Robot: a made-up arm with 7 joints.
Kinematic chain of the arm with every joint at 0, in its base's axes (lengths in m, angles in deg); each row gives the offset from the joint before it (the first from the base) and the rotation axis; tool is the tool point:
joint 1: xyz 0 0 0 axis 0 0.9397 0.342
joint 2: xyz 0 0 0 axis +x
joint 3: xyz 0 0 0 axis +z
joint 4: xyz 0.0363 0 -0.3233 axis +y
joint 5: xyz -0.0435 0 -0.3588 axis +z
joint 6: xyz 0 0 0 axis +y
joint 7: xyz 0 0 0 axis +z
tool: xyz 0 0 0
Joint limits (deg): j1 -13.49..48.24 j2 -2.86..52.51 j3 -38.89..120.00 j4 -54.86..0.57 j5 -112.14..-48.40 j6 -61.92..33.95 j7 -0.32..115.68
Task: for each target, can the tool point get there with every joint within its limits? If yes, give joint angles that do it. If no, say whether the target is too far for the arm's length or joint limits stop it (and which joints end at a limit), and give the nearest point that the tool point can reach.
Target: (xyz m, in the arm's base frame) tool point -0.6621 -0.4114 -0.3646
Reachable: no: too far | nearest point -0.4723 -0.1143 -0.4782 | short by 0.370 m
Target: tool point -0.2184 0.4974 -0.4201
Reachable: yes | joints 19.88 42.51 101.18 -12.04 -106.67 20.78 33.51
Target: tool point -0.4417 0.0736 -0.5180
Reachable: yes | joints 42.45 11.43 -17.36 -4.41 -84.81 -33.00 98.45
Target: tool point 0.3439 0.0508 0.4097
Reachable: no: joint limits stop it (at a limit: joint 1, joint 2, joint 4) | nearest point 0.3278 0.5349 -0.1376 | short by 0.731 m
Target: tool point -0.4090 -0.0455 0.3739
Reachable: no: joint limits stop it (at a limit: joint 1, joint 3, joint 4) | nearest point -0.3717 0.5210 0.0537 | short by 0.652 m
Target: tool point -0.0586 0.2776 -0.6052
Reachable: yes | joints -0.01 4.83 104.59 -39.92 -54.10 20.73 63.25
